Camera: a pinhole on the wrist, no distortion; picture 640 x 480 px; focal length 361.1 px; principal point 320.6 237.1 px. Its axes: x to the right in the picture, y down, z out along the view. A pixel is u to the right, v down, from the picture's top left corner.
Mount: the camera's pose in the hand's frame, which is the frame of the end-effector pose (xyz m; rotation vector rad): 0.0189 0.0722 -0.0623 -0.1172 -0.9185 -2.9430
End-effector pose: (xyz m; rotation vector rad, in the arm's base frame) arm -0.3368 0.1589 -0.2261 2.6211 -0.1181 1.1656
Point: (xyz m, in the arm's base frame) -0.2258 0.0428 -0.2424
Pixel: 268.1 447.3
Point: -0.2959 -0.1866 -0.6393
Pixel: 597.2 315.0
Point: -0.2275 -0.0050 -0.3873
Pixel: 456.7 427.7
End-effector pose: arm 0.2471 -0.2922 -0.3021 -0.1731 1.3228 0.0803
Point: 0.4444 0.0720 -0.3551
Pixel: 277.9 202.7
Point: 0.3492 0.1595 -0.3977
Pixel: 253.2 77.8
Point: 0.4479 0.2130 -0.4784
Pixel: 197.8 124.9
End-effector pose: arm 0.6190 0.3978 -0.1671 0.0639 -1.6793 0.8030
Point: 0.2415 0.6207 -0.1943
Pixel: 195.8 171.1
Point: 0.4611 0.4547 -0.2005
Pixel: 310.3 338.5
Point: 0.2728 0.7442 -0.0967
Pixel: 31.1 80.5
